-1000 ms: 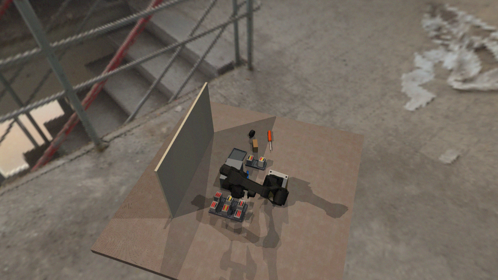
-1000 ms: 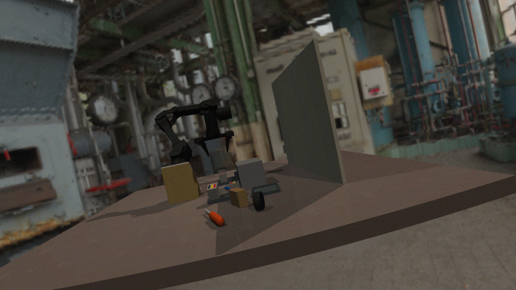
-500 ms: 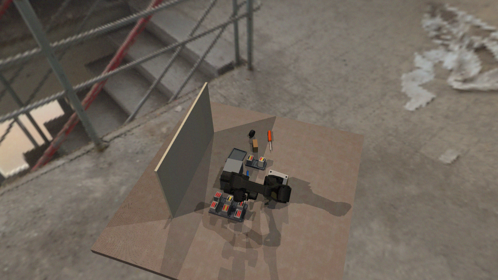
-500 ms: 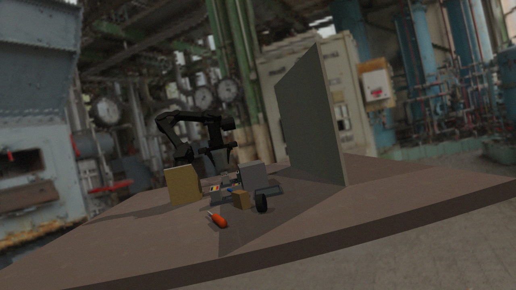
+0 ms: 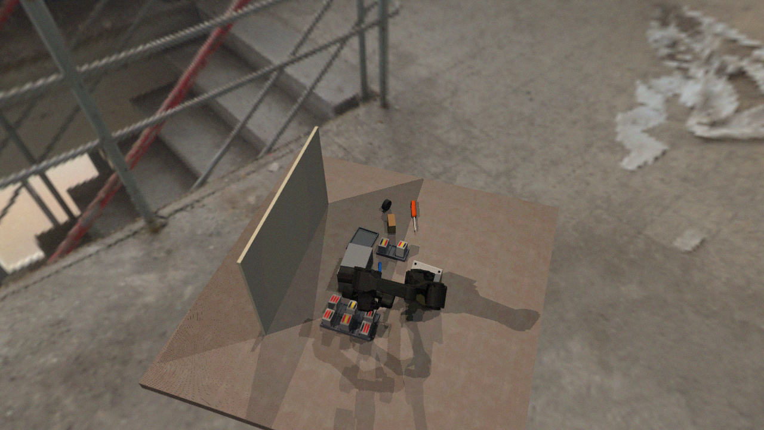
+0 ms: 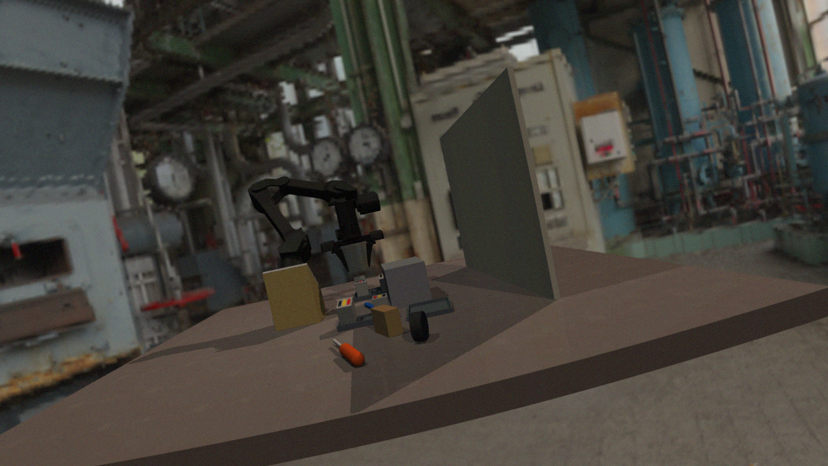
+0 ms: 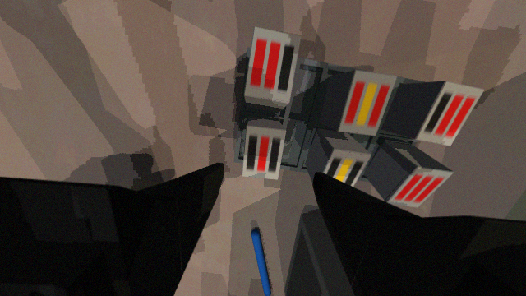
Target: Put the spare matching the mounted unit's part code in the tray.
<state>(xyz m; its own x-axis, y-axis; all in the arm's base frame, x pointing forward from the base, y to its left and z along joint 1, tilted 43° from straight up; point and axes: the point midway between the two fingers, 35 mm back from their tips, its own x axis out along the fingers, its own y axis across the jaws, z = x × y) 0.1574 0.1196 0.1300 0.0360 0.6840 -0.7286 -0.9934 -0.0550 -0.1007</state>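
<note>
The grey spare is 50 mm below my gripper tip. From my gripper tip the other things lie so: tall dark panel: 380 mm ahead, 140 mm to the right, 140 mm above; then blue pen: 200 mm to the right, 80 mm below, 40 mm ahead; then flat grey tray: 350 mm to the right, 180 mm ahead, 90 mm below.
</note>
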